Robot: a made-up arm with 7 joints. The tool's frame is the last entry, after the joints.
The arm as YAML. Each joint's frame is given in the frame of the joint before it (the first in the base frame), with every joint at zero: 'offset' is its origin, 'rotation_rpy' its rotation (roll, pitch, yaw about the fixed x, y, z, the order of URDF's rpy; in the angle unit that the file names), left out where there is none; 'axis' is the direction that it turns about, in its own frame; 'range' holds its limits. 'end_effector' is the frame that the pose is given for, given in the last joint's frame.
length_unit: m
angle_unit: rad
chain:
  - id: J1
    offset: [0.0, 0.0, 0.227]
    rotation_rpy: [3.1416, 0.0, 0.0]
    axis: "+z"
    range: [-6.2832, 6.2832]
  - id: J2
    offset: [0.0, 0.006, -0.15]
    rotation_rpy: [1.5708, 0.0, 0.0]
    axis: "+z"
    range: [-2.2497, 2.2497]
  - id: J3
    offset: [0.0, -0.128, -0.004]
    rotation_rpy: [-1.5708, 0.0, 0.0]
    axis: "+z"
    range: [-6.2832, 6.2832]
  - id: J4
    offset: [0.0, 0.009, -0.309]
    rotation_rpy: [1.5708, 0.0, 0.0]
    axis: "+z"
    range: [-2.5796, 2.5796]
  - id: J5
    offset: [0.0, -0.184, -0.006]
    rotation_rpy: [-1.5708, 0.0, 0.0]
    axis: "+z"
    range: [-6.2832, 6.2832]
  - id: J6
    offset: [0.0, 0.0, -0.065]
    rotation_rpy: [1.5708, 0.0, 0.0]
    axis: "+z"
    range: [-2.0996, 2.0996]
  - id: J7
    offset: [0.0, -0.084, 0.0]
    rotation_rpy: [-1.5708, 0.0, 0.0]
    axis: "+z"
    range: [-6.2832, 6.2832]
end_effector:
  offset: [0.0, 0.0, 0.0]
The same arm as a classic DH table. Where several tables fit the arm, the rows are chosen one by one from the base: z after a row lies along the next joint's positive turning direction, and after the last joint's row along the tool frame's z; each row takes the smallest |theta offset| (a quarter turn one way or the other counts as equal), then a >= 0, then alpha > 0; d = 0 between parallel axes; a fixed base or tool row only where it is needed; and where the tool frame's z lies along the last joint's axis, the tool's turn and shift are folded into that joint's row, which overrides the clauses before.
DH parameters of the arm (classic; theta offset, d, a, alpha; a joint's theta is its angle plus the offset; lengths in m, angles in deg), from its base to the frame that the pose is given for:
base (fixed): 0 0 0 180
J1: 0 -0.377 0 90
J2: 0 -0.01 0 -90
J3: 0 -0.437 0 90
J4: 0 -0.015 0 -90
J5: 0 -0.249 0 90
J6: 0 0 0 -90
J7: 0 -0.084 0 0
Joint limits (deg, base to tool): -360..360 -128.9..128.9 -360..360 -147.8..147.8 -360..360 -120.3..120.3 -360..360

